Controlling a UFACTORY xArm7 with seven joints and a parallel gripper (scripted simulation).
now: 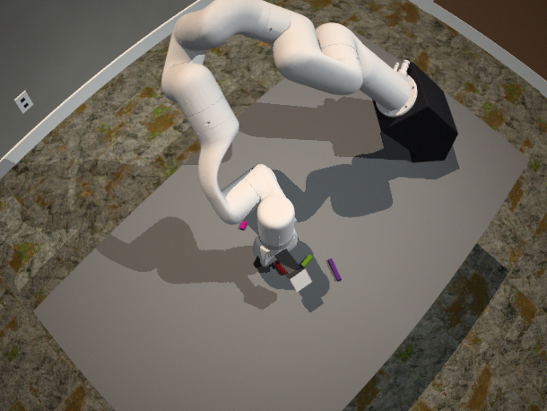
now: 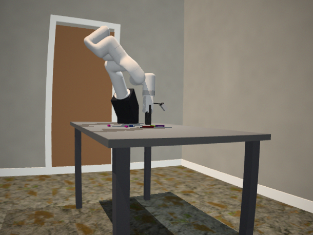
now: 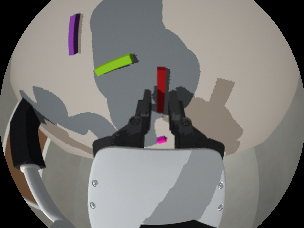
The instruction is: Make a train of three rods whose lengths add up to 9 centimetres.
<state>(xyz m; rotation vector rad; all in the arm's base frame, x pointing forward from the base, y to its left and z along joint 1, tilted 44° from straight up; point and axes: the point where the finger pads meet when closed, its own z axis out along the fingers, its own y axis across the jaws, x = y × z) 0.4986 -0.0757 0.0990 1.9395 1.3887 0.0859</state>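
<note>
The red rod lies 3 cm below my hand. Also, from my hand: lime rod (7 cm to the left, 3 cm below, 3 cm behind); purple rod (14 cm to the left, 5 cm behind, 3 cm below); blue rod (9 cm behind, 7 cm to the right, 3 cm below).
</note>
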